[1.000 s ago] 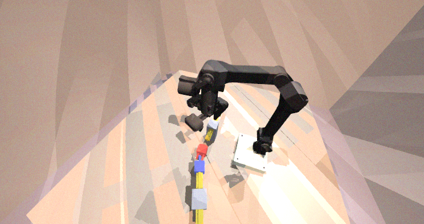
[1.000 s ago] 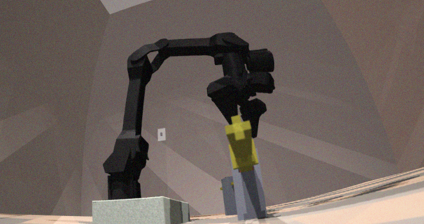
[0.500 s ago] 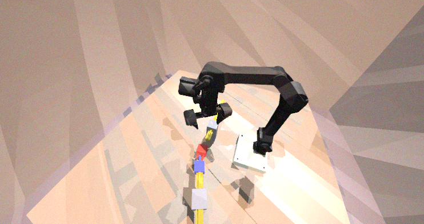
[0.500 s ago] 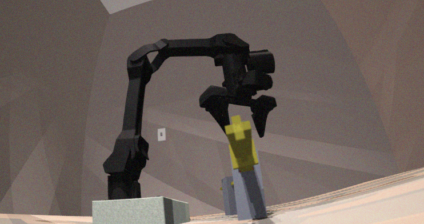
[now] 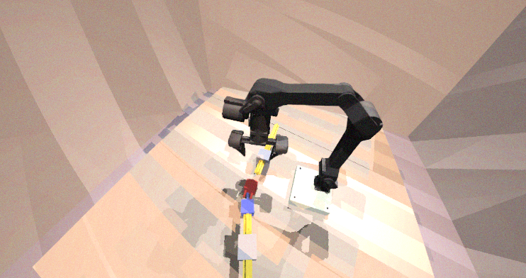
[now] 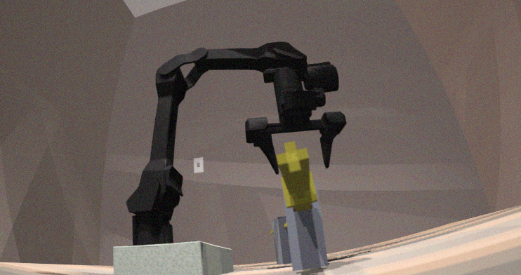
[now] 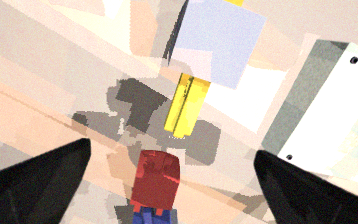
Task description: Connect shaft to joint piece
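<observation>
The red square joint piece is 9 cm to the left of my gripper tip and 7 cm below it.
</observation>
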